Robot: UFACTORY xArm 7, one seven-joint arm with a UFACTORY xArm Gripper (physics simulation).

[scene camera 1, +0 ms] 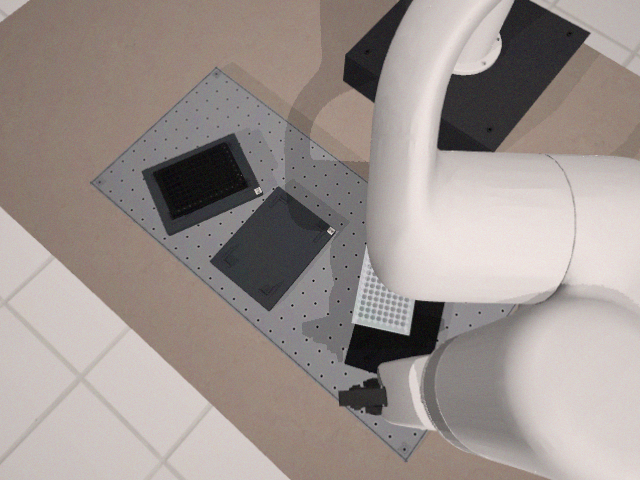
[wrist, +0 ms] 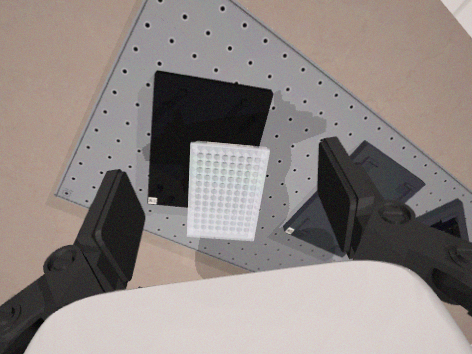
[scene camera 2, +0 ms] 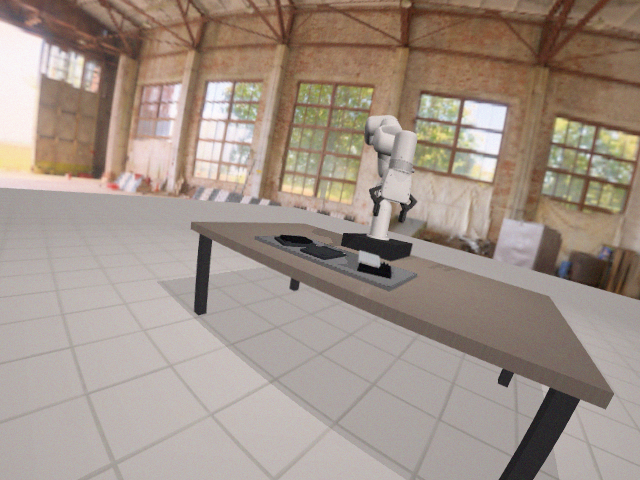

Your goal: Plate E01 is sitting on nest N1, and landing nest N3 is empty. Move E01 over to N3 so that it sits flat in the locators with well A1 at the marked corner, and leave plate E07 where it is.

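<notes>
The pale plate E01 [scene camera 1: 383, 307] [scene camera 2: 369, 258] [wrist: 227, 192] is out of the locators of black nest N1 [scene camera 1: 385, 346] [scene camera 2: 382, 271] [wrist: 210, 110]. It overhangs the nest's marked end and the side towards N3, and looks tilted in scene camera 2. The arm hides part of it in scene camera 1. The dark nest N3 [scene camera 1: 273, 248] [scene camera 2: 323, 251] [wrist: 387, 170] is empty, its marked corner showing a white label. The black plate E07 [scene camera 1: 200, 180] [scene camera 2: 293, 240] sits on the far nest. My gripper [scene camera 1: 361, 396] [scene camera 2: 389, 215] [wrist: 225, 179] is open and empty, high above the board.
The grey perforated board [scene camera 1: 310, 356] [scene camera 2: 398, 281] [wrist: 112, 117] carries the nests and lies on the brown table [scene camera 1: 103, 77] [scene camera 2: 465, 304]. The black robot base [scene camera 1: 537, 67] [scene camera 2: 398, 250] stands behind the board. In the wrist view, the right finger hides part of N3.
</notes>
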